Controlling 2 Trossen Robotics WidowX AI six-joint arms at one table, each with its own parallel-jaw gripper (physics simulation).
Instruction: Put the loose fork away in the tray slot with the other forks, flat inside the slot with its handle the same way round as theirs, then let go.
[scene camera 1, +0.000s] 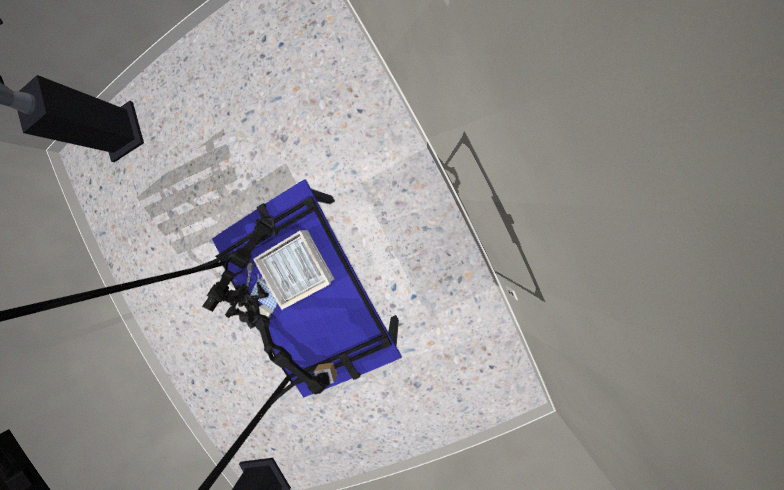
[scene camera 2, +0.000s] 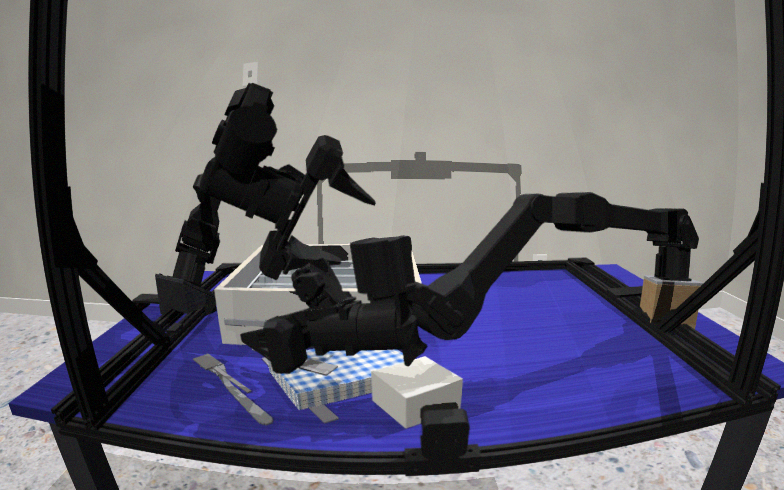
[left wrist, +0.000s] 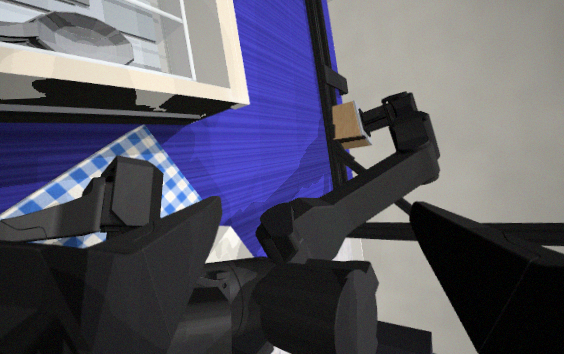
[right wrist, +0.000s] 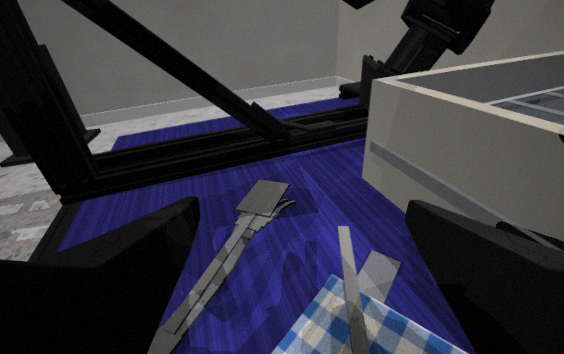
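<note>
A loose fork (right wrist: 287, 203) shows its tines in the right wrist view; it lies on the blue table, crossed with a long flat utensil (right wrist: 262, 197) (scene camera 2: 251, 406) that partly hides it. The white tray (scene camera 1: 309, 292) (scene camera 2: 248, 314) (left wrist: 232, 50) (right wrist: 425, 125) holds cutlery in slots; which slot holds the forks I cannot tell. My left gripper (scene camera 2: 359, 227) is open and empty, high in front of the tray. My right gripper (right wrist: 304, 208) is open and empty, low over the checked cloth, with the fork beyond and between its fingers in its wrist view, not touched.
A blue checked cloth (scene camera 2: 346, 369) (left wrist: 170, 185) (right wrist: 320, 315) lies before the tray, with a utensil (scene camera 2: 317, 366) (right wrist: 352, 300) on it and another flat end (scene camera 2: 323, 411) sticking out. A white box (scene camera 2: 416, 390) stands beside it. The two arms are close together. Black frame rails edge the table.
</note>
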